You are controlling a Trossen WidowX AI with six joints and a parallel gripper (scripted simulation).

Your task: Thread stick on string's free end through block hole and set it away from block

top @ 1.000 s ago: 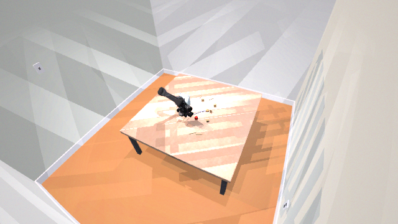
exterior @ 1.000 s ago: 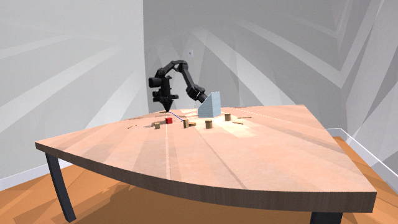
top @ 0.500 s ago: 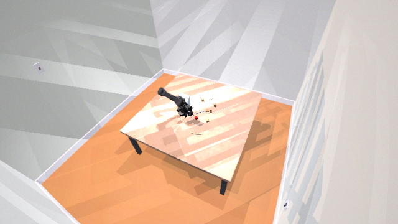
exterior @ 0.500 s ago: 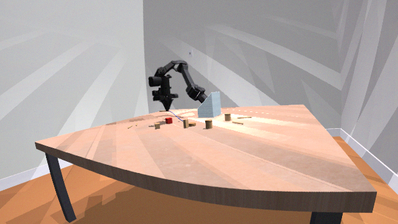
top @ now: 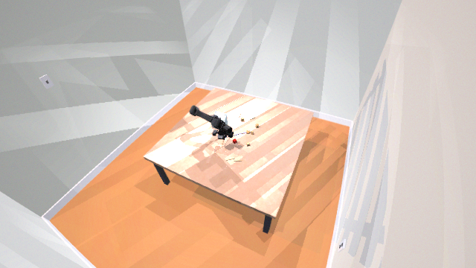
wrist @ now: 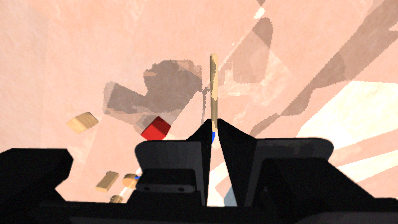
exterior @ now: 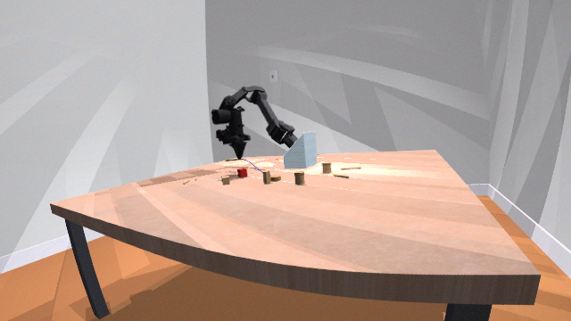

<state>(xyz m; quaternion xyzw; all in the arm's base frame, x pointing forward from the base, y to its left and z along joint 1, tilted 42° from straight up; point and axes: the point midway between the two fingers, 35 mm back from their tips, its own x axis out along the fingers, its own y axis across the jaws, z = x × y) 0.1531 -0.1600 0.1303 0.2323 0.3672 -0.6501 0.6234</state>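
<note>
My gripper tip is 9 cm short of the red block, 5 cm to the right of it and 4 cm above it. The rest, counted from my gripper tip: thin wooden stick: 1 cm to the right; then round wooden button: 22 cm to the left, 16 cm ahead, 5 cm below; then small wooden piece: 22 cm ahead, 6 cm to the left, 5 cm below.
</note>
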